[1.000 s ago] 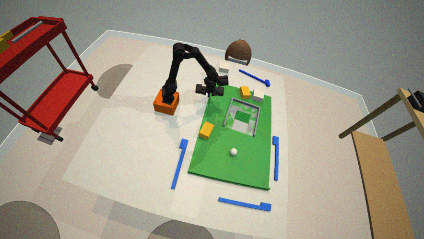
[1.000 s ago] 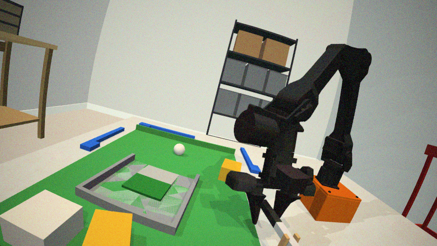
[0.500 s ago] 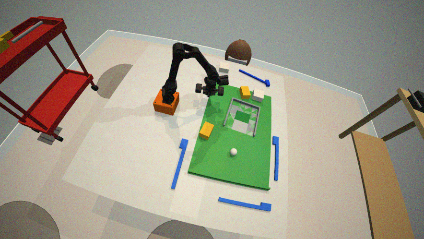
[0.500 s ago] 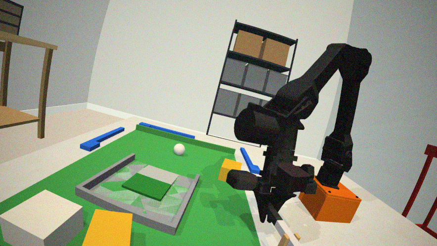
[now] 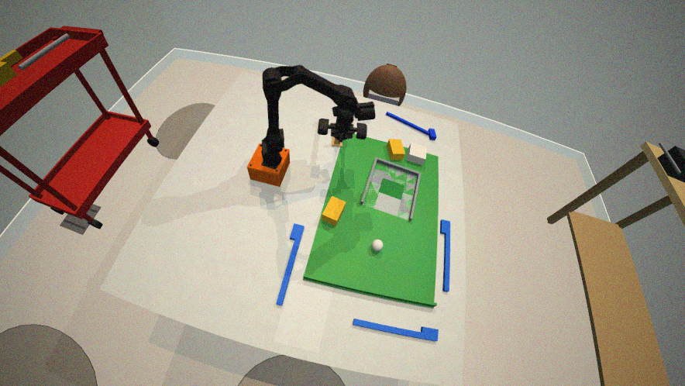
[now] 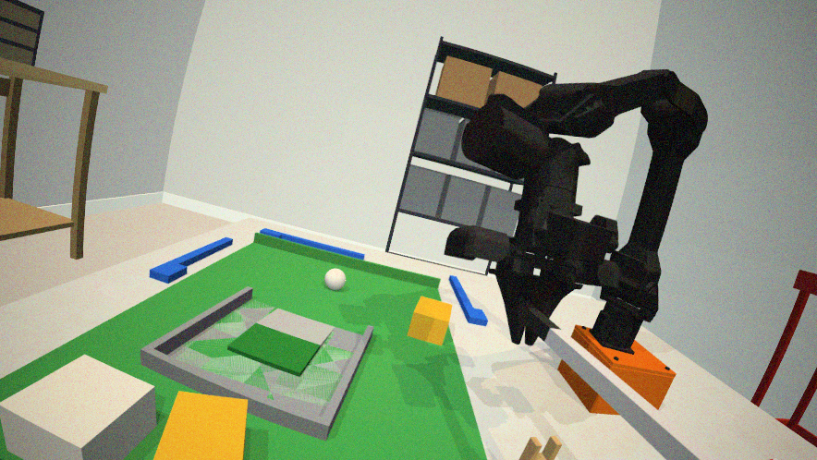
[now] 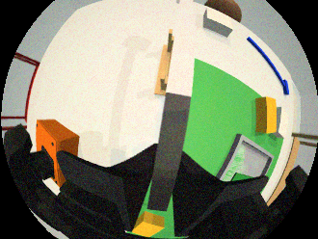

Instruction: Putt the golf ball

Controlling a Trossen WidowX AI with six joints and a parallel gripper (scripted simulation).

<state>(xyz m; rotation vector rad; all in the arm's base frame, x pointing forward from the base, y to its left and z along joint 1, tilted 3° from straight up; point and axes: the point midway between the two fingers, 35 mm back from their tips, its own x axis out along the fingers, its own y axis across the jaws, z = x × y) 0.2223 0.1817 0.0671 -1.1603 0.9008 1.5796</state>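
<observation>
Right now my gripper tip is 4 cm past the putter, 11 cm to the right of it and 3 cm below it. Also, from my gripper tip: green mat: 26 cm ahead, 16 cm to the right, 13 cm below; white golf ball: 28 cm ahead, 34 cm to the right, 10 cm below.
</observation>
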